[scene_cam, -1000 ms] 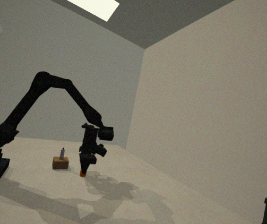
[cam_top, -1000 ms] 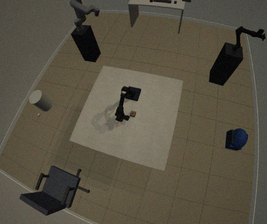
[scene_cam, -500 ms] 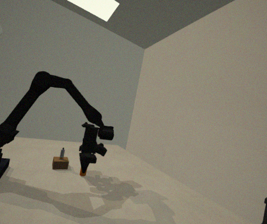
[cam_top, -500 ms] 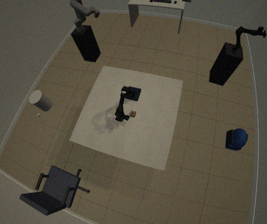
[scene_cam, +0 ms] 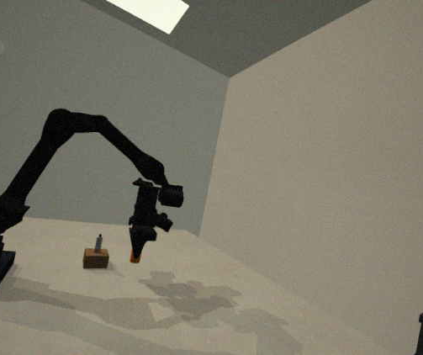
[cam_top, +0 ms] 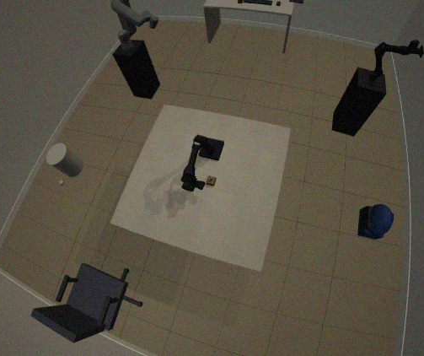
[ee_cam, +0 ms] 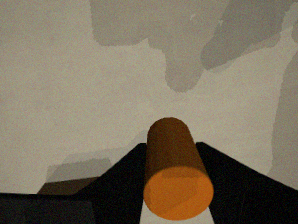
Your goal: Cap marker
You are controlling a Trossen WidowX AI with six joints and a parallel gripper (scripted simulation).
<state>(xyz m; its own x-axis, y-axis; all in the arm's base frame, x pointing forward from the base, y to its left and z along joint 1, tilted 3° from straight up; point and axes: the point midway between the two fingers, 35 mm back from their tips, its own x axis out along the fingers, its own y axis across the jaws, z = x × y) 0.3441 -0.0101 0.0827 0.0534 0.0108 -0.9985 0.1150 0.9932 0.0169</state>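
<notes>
Now: the brown holder block 10 cm to the left of my gripper tip, 10 cm behind it and 5 cm below it. Also, from my gripper tip: orange cap: 1 cm above.
</notes>
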